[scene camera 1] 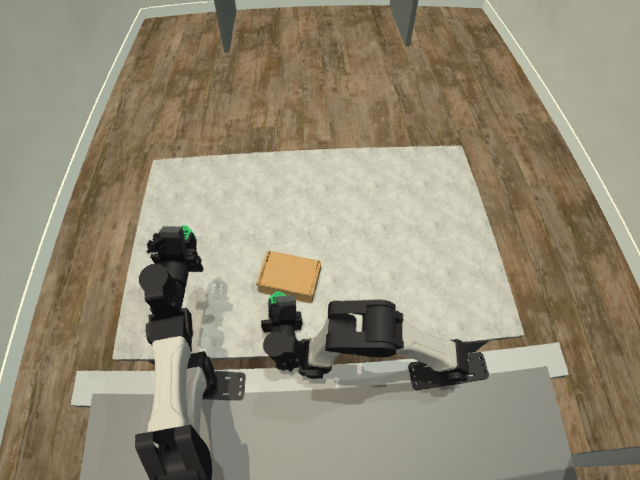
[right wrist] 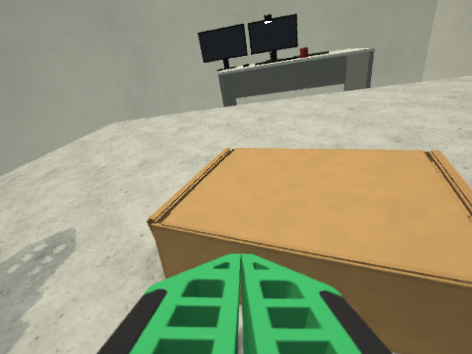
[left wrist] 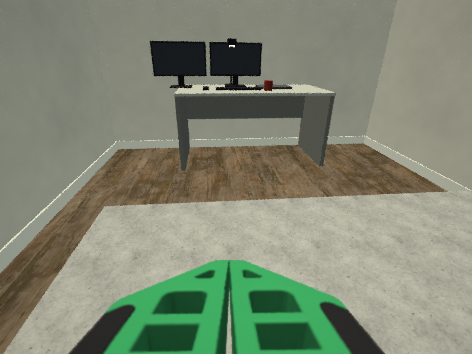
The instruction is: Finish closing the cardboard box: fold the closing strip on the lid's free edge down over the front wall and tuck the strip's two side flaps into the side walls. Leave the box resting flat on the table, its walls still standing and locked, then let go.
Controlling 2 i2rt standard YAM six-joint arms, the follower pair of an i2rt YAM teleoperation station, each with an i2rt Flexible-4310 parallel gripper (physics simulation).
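The cardboard box (scene camera 1: 290, 273) (right wrist: 320, 200) rests flat on the table, turned a little, its lid down level on the walls. In the right wrist view the closing strip is down over the front wall; dark slits run along both side edges of the lid. The side flaps do not show. My right gripper (scene camera 1: 277, 295) (right wrist: 240, 264) is shut and empty, its tips in front of the front face near its left part; whether they touch it I cannot tell. My left gripper (scene camera 1: 187, 230) (left wrist: 229, 272) is shut and empty, raised well to the left of the box.
The pale table (scene camera 1: 392, 217) (left wrist: 300, 230) (right wrist: 100, 155) carries the box. The left gripper's shadow falls on the table left of the box. A desk (left wrist: 245, 106) (right wrist: 290, 80) with two monitors and a red cup (left wrist: 268, 85) (right wrist: 304, 52) stands far behind the table.
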